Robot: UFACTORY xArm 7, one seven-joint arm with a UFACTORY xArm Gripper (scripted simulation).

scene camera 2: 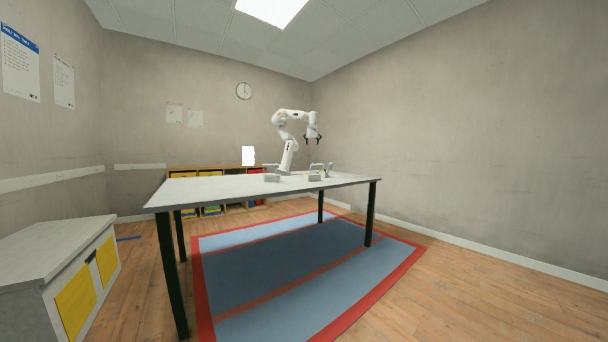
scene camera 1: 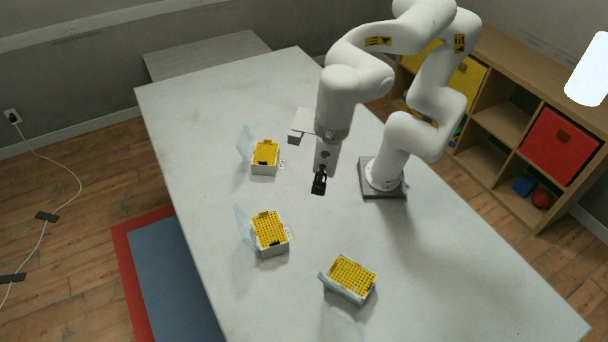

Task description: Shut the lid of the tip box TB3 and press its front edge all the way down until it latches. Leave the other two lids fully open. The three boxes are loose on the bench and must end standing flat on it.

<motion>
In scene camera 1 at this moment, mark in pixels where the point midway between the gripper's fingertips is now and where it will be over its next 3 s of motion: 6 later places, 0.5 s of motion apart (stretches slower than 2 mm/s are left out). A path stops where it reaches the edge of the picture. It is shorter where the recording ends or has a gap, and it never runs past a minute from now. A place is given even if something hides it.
My gripper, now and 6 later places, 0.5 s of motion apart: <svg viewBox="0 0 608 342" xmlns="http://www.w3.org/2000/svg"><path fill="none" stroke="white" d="M320 178L306 168L294 156L286 145L282 134L281 125L283 117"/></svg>
</motion>
